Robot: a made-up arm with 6 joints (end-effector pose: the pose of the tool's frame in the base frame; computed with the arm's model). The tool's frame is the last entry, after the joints.
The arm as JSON. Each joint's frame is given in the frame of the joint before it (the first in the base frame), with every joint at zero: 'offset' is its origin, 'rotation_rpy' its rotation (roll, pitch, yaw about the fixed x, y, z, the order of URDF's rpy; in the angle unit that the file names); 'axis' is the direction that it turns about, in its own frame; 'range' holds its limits. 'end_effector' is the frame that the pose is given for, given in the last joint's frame.
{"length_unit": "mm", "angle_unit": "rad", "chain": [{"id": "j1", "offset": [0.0, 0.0, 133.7], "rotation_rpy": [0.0, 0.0, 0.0], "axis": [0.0, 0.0, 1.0], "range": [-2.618, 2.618]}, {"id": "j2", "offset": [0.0, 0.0, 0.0], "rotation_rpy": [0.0, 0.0, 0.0], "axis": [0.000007, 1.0, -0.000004], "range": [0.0, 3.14]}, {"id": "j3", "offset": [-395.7, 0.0, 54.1], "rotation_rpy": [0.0, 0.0, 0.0], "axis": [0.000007, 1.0, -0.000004], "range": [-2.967, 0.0]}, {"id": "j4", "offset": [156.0, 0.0, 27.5], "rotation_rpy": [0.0, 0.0, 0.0], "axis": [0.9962, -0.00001, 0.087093], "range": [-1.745, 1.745]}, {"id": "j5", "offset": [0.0, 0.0, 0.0], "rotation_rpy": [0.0, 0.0, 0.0], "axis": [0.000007, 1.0, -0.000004], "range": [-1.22, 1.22]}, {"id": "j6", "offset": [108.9, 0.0, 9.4], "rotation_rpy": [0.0, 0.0, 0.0], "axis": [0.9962, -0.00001, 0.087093], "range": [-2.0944, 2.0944]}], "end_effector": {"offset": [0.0, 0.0, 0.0], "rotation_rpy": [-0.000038, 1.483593, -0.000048]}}
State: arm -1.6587 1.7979 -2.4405 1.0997 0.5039 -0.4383
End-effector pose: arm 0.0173 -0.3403 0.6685 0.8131 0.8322 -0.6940
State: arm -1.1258 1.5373 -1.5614 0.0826 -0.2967 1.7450
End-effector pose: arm 0.1253 -0.2688 0.6054 1.1810 0.0918 0.6024
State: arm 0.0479 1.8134 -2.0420 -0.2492 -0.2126 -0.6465
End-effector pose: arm 0.3872 0.0242 0.6213 -0.5294 0.9375 -0.7348
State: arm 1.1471 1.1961 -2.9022 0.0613 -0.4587 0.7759
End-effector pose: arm -0.0842 -0.1939 0.7576 0.1566 -0.7872 1.8988
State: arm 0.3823 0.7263 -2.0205 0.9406 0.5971 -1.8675
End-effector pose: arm -0.1959 -0.0252 0.6764 -0.7180 0.1333 -0.4746
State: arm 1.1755 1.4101 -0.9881 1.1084 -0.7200 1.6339
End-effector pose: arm 0.1488 0.1892 0.4975 -1.8770 -1.0794 -2.2324
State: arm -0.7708 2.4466 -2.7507 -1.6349 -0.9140 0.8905
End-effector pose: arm 0.4497 -0.3164 0.4389 -0.8002 1.1753 -0.7216
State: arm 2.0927 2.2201 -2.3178 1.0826 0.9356 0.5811
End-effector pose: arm -0.3198 0.4000 0.4301 1.1470 -1.6394 -1.1303
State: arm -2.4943 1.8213 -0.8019 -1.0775 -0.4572 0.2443
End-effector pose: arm -0.2396 -0.2343 0.3200 1.7678 1.8587 -1.2160
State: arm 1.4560 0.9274 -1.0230 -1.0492 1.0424 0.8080
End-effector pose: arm 0.0838 0.0117 0.4887 -0.7964 1.7376 0.1480
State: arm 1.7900 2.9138 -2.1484 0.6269 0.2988 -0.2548
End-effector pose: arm -0.1477 0.5758 -0.0038 -1.9237 2.0697 0.9503
